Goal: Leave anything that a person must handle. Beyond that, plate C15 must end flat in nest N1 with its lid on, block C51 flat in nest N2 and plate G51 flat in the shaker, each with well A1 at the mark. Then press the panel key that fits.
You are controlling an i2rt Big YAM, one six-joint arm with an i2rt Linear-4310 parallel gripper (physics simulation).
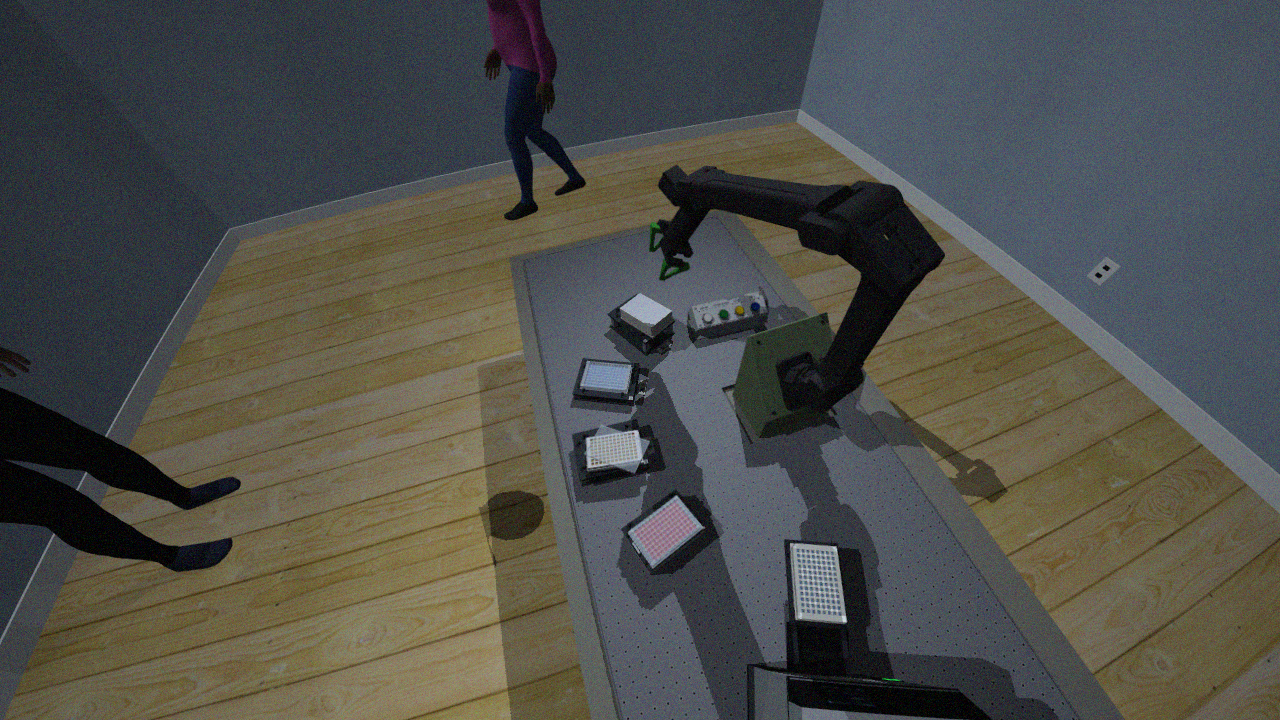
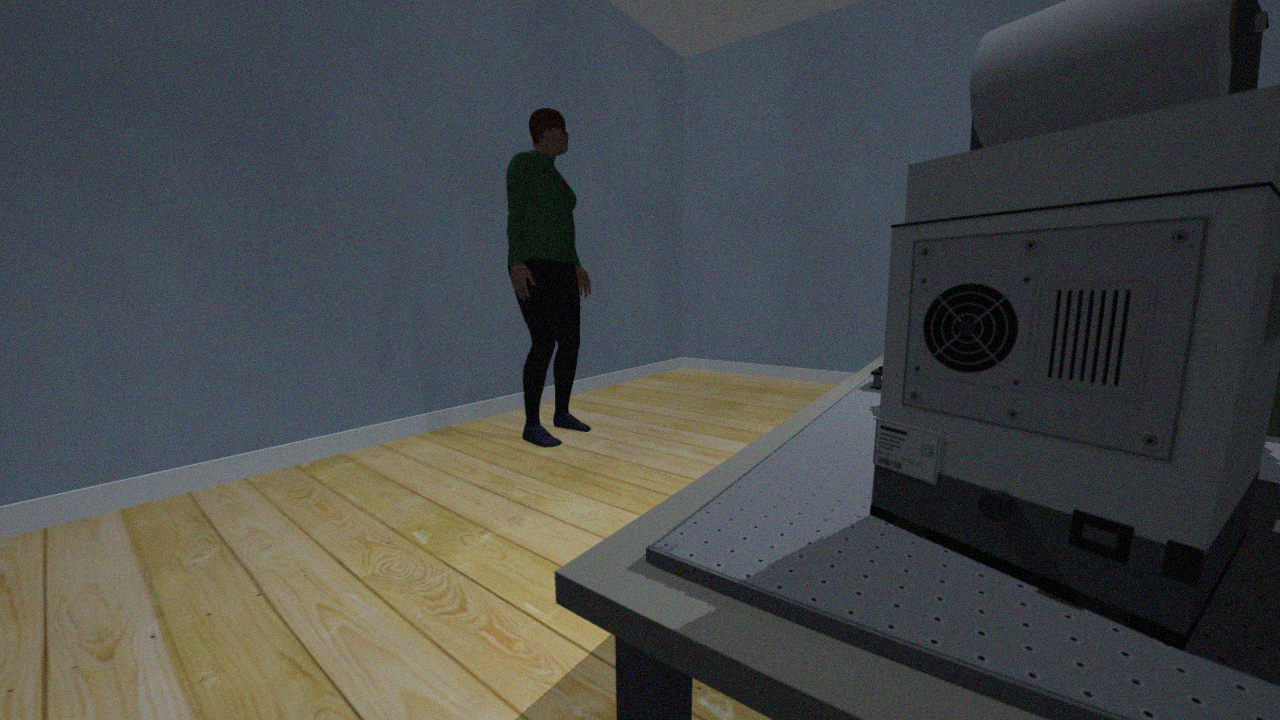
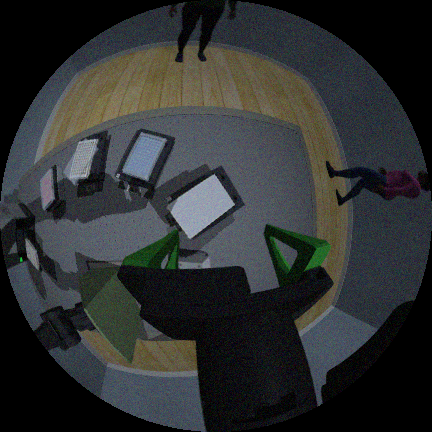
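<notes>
My gripper (image 1: 664, 253) (image 3: 222, 231) is open and empty, high over the table's far end, beyond a plain white-topped piece (image 1: 646, 313) (image 3: 202, 206) on a dark holder. A blue plate (image 1: 607, 377) (image 3: 145, 156) lies in a dark nest. A cream plate (image 1: 614, 450) (image 3: 84, 160) sits in another nest, a clear lid askew over it. A pink plate (image 1: 666, 532) (image 3: 49, 189) lies on a dark, turned holder. A white well plate (image 1: 817, 582) (image 3: 32, 254) lies on a dark tray. The key panel (image 1: 729, 313) has white, green, yellow and blue keys. Plate names and A1 marks are unreadable.
A large instrument (image 1: 886, 702) (image 2: 1047, 358) stands at the near table end. The green arm base (image 1: 769, 385) (image 3: 112, 310) is beside the nests. One person in pink (image 1: 523, 44) (image 3: 402, 184) stands beyond the far end, another in green (image 2: 543, 205) along the long side.
</notes>
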